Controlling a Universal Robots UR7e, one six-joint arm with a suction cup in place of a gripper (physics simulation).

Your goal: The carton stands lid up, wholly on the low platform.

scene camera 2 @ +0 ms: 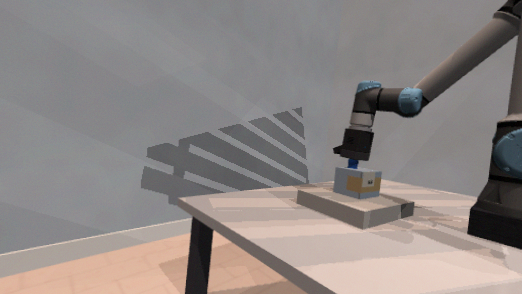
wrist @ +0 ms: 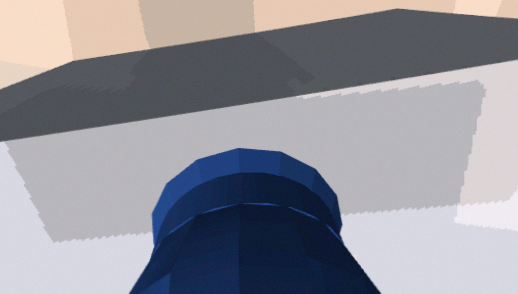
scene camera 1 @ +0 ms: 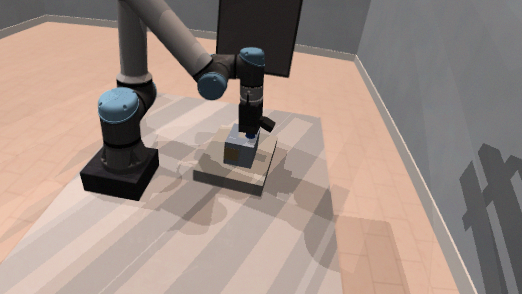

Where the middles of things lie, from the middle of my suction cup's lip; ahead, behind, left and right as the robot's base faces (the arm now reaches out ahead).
Labels:
The carton (scene camera 2: 360,183) is 2 cm behind my suction cup and 6 cm below it. The rest, counted from my suction cup: low platform (scene camera 2: 365,213): 3 cm behind, 3 cm to the left, 12 cm below.

